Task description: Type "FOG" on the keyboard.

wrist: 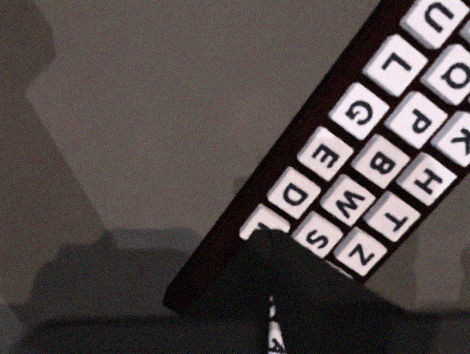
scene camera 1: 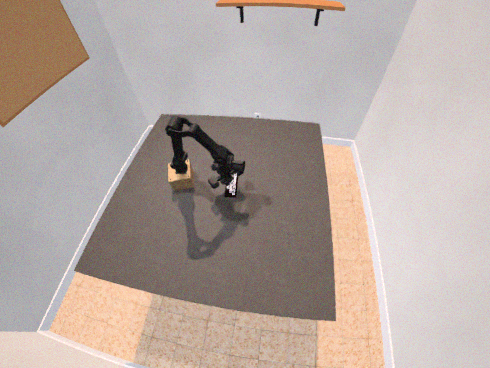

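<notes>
A keyboard (wrist: 223, 241) is there for me to see, and so is my gripper (wrist: 266, 241).
</notes>
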